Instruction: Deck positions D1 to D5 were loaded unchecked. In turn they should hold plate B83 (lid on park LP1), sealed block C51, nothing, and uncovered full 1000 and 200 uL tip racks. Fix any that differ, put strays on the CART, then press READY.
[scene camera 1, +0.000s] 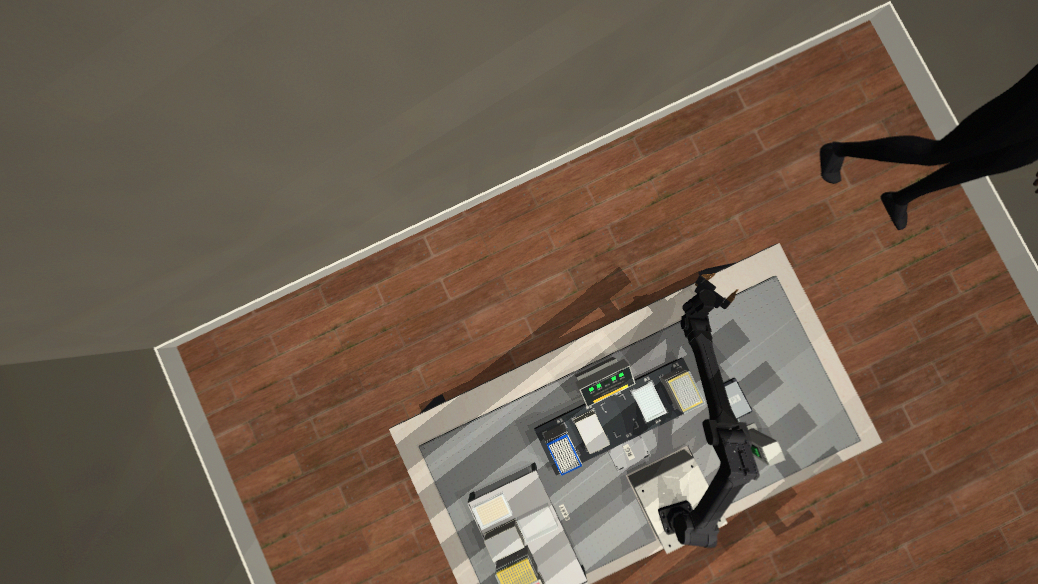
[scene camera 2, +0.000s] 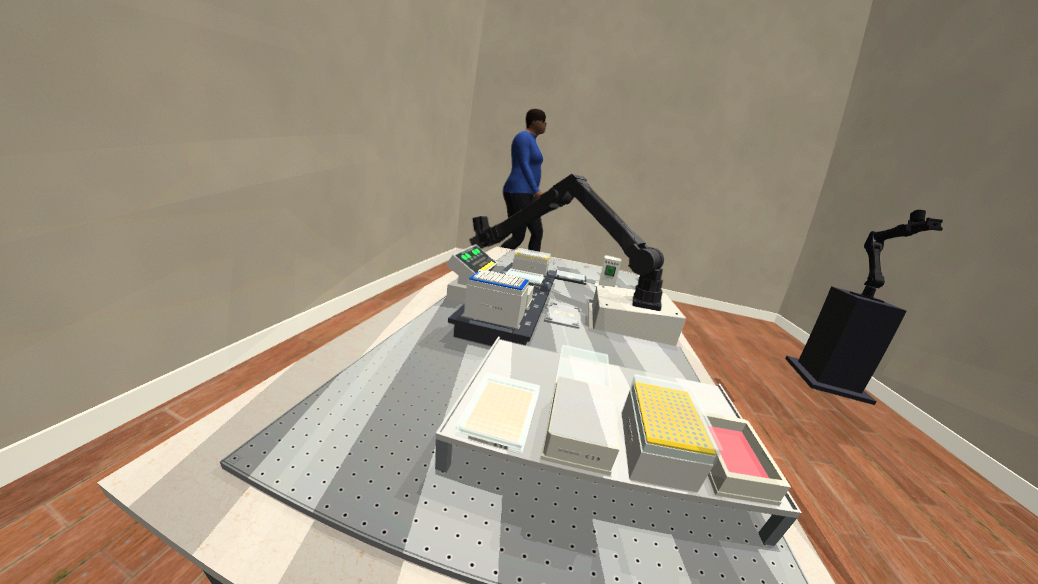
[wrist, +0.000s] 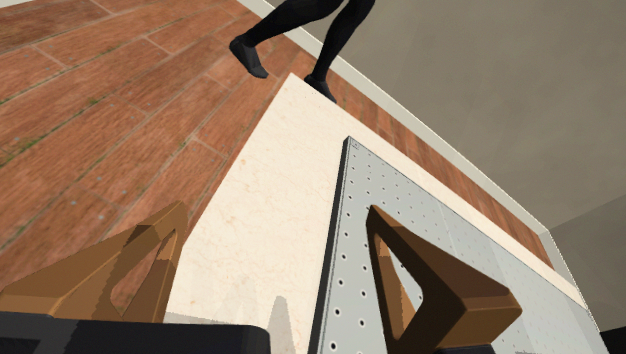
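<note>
Open and holding nothing, the gripper (wrist: 278, 212) shares the scene with a white plate (scene camera 1: 651, 407), which is out of frame in the wrist view. A white box with green button (scene camera 1: 765, 448) is also there.
</note>
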